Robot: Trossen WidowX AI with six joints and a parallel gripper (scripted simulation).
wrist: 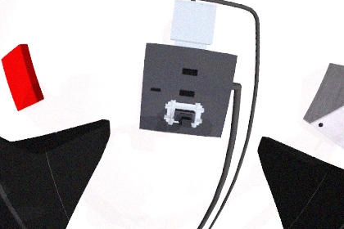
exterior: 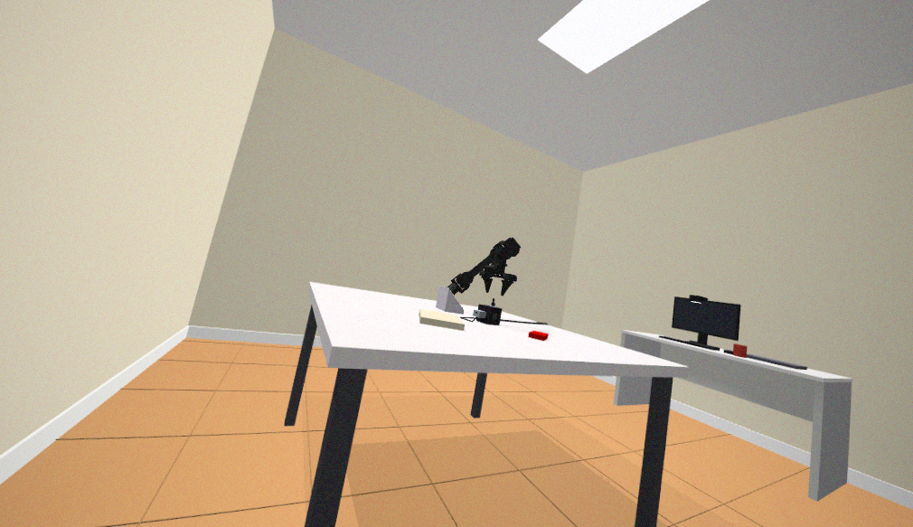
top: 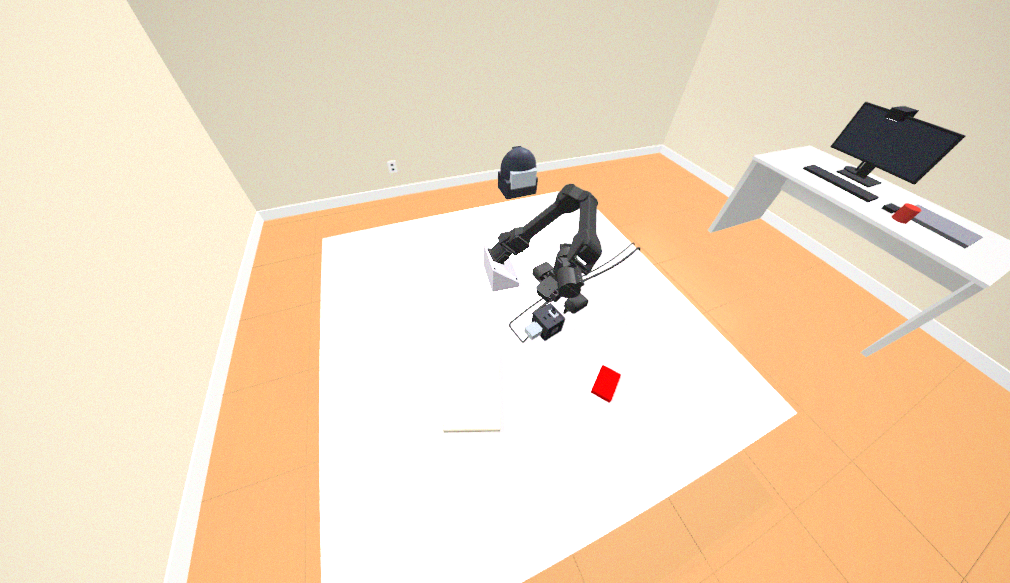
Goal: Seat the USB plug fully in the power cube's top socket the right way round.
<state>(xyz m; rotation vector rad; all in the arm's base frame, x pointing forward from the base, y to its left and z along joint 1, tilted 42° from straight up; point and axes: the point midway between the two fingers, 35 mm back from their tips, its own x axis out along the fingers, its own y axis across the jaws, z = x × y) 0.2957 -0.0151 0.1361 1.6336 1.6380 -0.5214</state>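
My gripper tip is 60 mm above the white socket frame and 10 mm to the right of it. Round my gripper tip: flat tan board 310 mm to the right, 120 mm below, 120 mm ahead; red block 250 mm ahead, 120 mm below, 70 mm to the left.
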